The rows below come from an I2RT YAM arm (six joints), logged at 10 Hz.
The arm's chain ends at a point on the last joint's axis. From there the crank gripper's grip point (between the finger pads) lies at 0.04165 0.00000 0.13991 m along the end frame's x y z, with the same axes.
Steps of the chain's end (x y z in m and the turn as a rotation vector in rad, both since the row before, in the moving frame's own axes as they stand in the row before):
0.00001 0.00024 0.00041 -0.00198 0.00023 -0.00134
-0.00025 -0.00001 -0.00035 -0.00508 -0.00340 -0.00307
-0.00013 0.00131 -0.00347 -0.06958 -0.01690 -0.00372
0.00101 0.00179 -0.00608 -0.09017 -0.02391 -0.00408
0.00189 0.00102 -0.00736 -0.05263 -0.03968 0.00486
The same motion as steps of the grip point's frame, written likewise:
0.00004 0.00046 0.00040 -0.00198 0.00023 -0.00134
-0.00073 0.00057 -0.00021 -0.00508 -0.00340 -0.00307
-0.00248 0.01091 -0.00312 -0.06958 -0.01690 -0.00372
-0.00232 0.01427 -0.00569 -0.09017 -0.02391 -0.00408
-0.00371 0.00861 -0.00602 -0.05263 -0.03968 0.00486

